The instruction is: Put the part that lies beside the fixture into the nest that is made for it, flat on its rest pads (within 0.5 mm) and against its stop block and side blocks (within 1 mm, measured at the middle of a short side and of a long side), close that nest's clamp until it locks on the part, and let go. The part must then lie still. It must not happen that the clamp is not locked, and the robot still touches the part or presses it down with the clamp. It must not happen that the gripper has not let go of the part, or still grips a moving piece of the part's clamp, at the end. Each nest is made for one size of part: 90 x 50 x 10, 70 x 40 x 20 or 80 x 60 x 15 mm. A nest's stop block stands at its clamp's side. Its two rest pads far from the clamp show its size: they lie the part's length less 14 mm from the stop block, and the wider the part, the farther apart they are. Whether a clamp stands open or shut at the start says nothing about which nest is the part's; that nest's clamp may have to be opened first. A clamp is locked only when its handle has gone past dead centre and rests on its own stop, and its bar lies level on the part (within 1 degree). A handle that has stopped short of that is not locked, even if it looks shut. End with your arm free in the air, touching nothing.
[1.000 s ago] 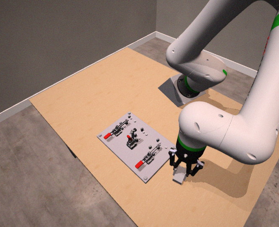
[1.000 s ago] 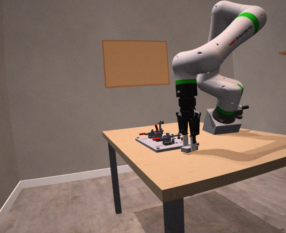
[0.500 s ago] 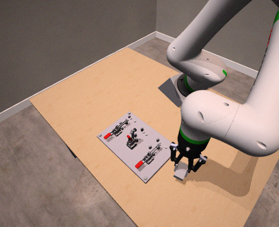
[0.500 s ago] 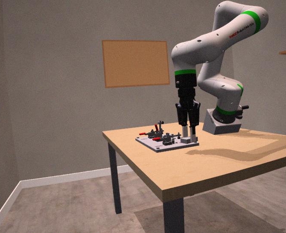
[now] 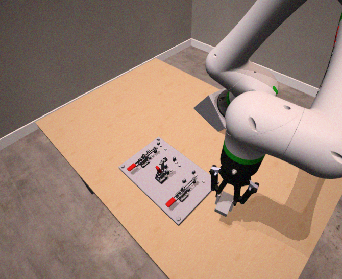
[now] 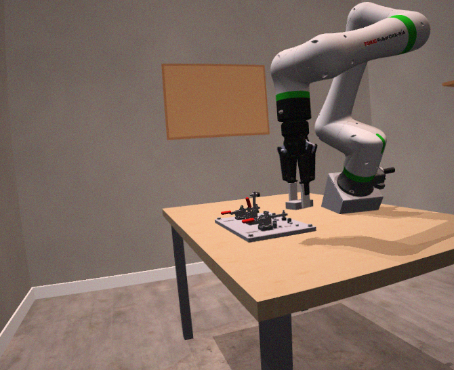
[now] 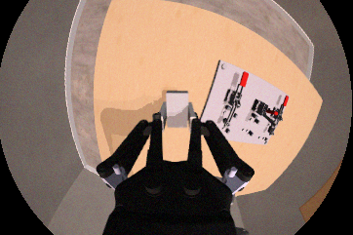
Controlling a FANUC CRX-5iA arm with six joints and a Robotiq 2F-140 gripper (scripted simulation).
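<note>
My gripper is now 260 mm to the left of the grey fixture plate, 130 mm above it and 50 mm short of it. Also, from my hand: clamp (140 mm to the right, 90 mm below, 60 mm ahead); then grey part (30 mm below).
</note>
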